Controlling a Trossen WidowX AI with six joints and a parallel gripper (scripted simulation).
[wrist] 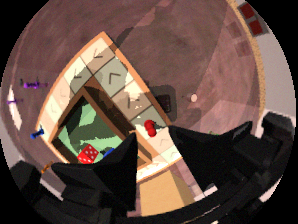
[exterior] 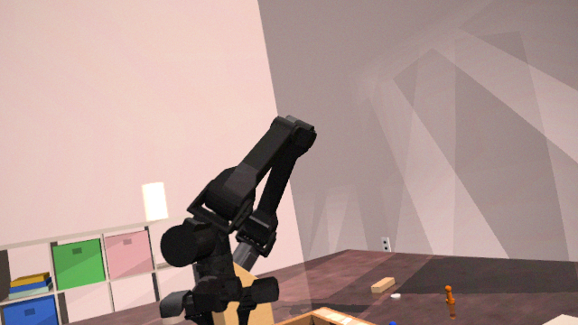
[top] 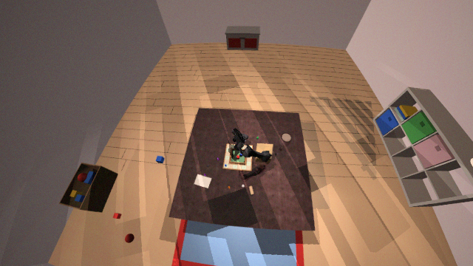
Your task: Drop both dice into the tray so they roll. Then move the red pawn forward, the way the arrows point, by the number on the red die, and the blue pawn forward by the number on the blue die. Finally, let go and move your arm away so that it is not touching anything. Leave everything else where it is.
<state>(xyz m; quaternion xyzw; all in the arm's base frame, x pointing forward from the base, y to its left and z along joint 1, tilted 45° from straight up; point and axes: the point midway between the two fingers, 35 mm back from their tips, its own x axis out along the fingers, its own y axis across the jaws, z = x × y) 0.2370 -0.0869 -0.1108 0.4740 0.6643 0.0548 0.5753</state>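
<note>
Right now the red pawn is 10 mm below my gripper tip. Also, from my gripper tip: blue pawn: 160 mm ahead, 210 mm to the left, 10 mm below; then green tray: 30 mm ahead, 110 mm to the left, 40 mm below; then green pawn: 190 mm behind, 110 mm to the right, 30 mm below.
</note>
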